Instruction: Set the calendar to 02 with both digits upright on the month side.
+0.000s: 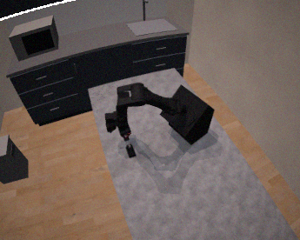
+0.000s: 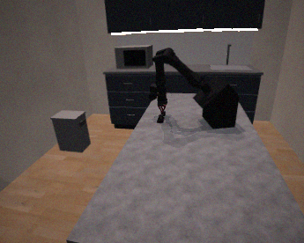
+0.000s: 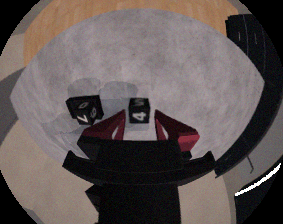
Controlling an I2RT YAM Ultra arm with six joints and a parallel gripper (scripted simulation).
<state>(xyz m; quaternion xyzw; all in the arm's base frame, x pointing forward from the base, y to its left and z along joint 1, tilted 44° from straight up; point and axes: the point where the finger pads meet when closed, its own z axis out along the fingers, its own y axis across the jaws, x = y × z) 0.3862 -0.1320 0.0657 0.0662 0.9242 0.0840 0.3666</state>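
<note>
My gripper is now 2 cm above the dark calendar cube. The rest, counted from my hand: dark tray: 11 cm to the left, 3 cm below.
</note>
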